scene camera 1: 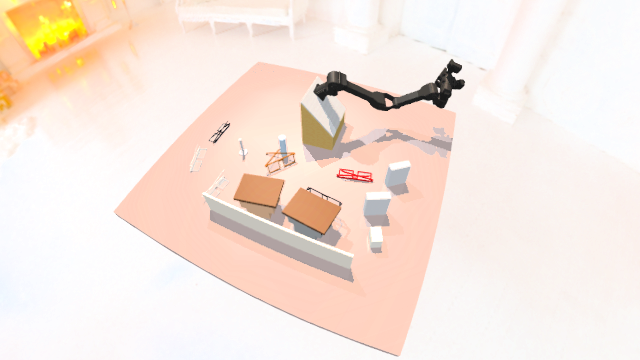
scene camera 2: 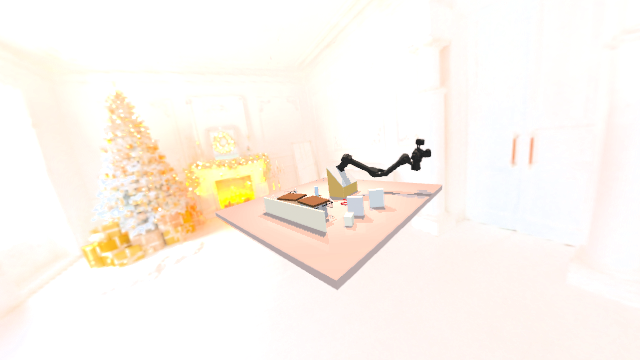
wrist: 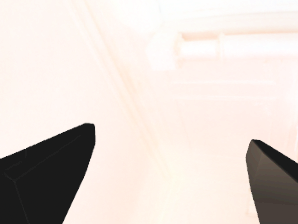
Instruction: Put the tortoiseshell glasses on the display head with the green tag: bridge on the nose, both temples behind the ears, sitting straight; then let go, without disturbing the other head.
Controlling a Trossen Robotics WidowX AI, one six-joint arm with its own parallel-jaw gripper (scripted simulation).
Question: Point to a low white wall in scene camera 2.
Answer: At 310,217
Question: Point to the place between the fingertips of the gripper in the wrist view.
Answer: At 171,141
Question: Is the gripper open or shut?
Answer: Open.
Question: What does the gripper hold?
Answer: Nothing.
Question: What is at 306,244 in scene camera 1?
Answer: A low white wall.
